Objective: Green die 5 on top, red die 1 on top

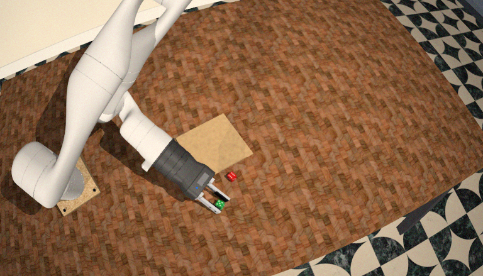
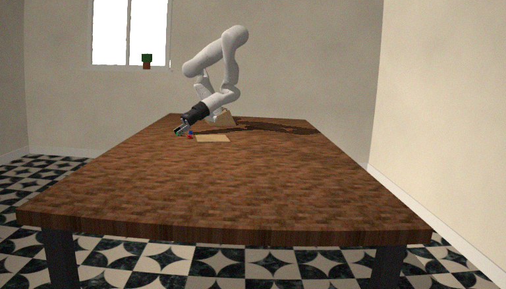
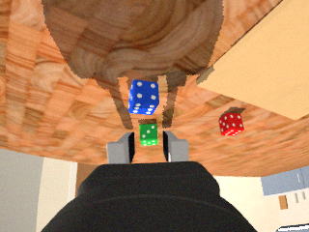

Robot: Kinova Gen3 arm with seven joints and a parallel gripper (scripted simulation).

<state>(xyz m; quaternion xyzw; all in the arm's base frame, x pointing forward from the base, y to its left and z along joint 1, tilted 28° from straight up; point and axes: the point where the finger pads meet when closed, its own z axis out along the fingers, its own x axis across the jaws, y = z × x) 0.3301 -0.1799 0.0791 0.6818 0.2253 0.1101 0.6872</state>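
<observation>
Now: hand 1 cm above the green die. Also, from my hand: tan mat 6 cm ahead, 15 cm to the left, 2 cm below; then red die 6 cm ahead, 5 cm to the left, 1 cm below; then blue die 3 cm behind, 5 cm to the left, 1 cm below.
</observation>
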